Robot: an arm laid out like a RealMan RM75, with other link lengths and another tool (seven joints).
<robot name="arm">
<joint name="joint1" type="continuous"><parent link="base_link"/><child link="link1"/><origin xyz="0.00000 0.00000 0.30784" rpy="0.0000 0.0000 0.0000"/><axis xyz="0 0 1"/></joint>
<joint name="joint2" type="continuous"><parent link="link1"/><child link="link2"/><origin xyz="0.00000 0.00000 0.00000" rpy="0.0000 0.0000 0.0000"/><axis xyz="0 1 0"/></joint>
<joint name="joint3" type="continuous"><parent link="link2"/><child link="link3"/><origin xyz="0.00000 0.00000 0.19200" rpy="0.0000 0.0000 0.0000"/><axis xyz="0 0 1"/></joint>
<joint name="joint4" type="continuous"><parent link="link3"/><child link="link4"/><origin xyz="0.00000 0.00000 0.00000" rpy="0.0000 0.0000 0.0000"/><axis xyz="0 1 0"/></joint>
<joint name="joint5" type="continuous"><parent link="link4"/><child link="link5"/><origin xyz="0.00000 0.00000 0.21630" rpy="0.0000 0.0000 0.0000"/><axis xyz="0 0 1"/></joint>
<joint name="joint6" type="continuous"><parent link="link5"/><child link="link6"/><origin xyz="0.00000 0.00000 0.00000" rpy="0.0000 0.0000 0.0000"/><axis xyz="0 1 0"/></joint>
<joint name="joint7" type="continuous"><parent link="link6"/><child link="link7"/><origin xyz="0.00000 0.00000 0.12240" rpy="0.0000 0.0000 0.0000"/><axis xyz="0 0 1"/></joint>
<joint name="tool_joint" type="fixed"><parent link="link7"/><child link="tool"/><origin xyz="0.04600 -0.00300 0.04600" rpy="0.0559 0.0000 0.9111"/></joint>
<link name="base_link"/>
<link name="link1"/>
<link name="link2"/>
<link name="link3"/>
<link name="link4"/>
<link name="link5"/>
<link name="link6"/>
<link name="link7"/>
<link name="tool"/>
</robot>
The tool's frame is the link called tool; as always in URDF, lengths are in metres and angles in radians. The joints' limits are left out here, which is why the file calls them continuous.
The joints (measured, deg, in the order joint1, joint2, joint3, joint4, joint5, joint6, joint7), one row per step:
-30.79, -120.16, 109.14, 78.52, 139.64, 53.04, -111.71
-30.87, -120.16, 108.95, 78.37, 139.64, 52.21, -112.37
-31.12, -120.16, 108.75, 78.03, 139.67, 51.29, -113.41
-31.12, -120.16, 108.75, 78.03, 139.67, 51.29, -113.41
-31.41, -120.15, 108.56, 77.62, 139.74, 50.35, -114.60
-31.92, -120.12, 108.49, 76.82, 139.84, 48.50, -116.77
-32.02, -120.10, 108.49, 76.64, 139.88, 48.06, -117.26
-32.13, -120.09, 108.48, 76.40, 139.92, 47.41, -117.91
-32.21, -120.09, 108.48, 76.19, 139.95, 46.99, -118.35
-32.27, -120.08, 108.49, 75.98, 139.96, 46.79, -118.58
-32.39, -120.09, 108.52, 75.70, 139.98, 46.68, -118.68
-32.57, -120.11, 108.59, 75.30, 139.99, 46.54, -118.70
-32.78, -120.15, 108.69, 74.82, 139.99, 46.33, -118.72
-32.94, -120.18, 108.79, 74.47, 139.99, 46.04, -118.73
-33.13, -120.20, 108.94, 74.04, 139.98, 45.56, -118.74
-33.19, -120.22, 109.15, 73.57, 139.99, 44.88, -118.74
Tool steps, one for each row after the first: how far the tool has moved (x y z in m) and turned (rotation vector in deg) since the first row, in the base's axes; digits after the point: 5 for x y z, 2 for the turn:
0.00140, 0.00304, 0.00143, 0.79, -0.75, 0.46
0.00289, 0.00678, 0.00275, 1.65, -1.59, 1.21
0.00289, 0.00678, 0.00275, 1.65, -1.59, 1.21
0.00414, 0.01073, 0.00406, 2.54, -2.44, 2.07
0.00632, 0.01699, 0.00554, 4.01, -3.96, 3.52
0.00667, 0.01842, 0.00592, 4.36, -4.29, 3.83
0.00724, 0.02040, 0.00649, 4.86, -4.79, 4.26
0.00737, 0.02170, 0.00671, 5.16, -5.10, 4.58
0.00689, 0.02242, 0.00658, 5.29, -5.19, 4.81
0.00625, 0.02282, 0.00599, 5.30, -5.12, 4.95
0.00540, 0.02312, 0.00494, 5.27, -4.97, 5.02
0.00452, 0.02342, 0.00363, 5.23, -4.83, 5.09
0.00419, 0.02377, 0.00273, 5.27, -4.80, 5.06
0.00394, 0.02434, 0.00173, 5.40, -4.82, 4.98
0.00306, 0.02503, 0.00065, 5.63, -4.88, 4.94

